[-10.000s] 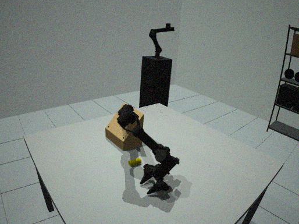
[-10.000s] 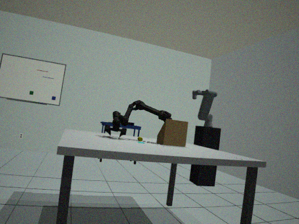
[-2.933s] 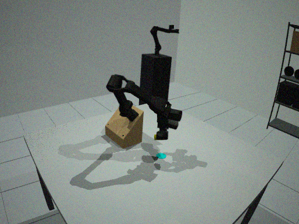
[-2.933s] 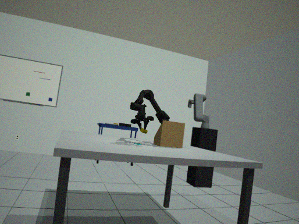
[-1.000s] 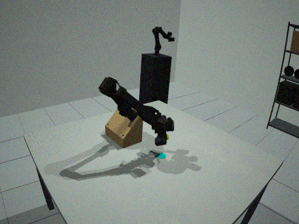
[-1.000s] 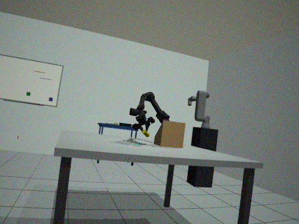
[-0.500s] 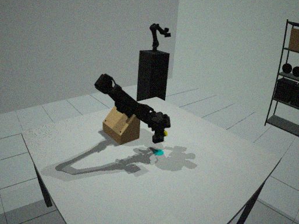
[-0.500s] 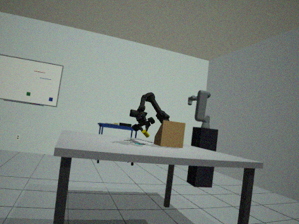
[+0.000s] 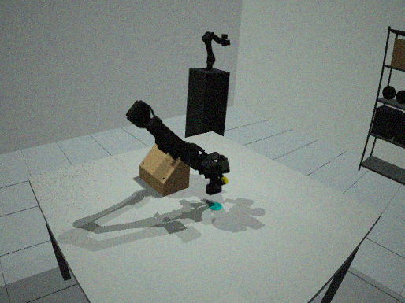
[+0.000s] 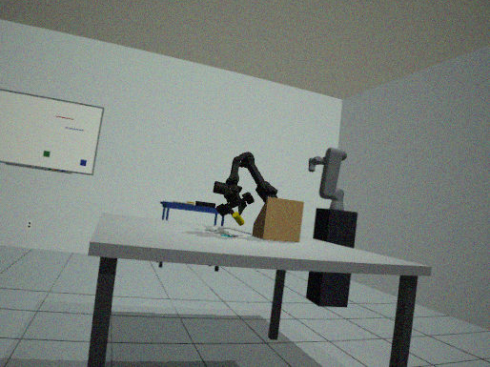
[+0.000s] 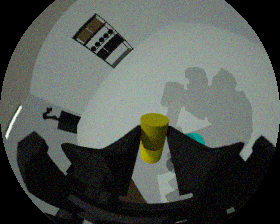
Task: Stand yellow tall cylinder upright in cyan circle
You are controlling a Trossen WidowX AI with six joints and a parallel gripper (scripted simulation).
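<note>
My gripper tip is 10 cm above the cyan circle, 5 cm to the left of it and 2 cm short of it. Round my gripper tip: yellow tall cylinder (1 cm to the right, 1 cm below, 1 cm behind).
</note>
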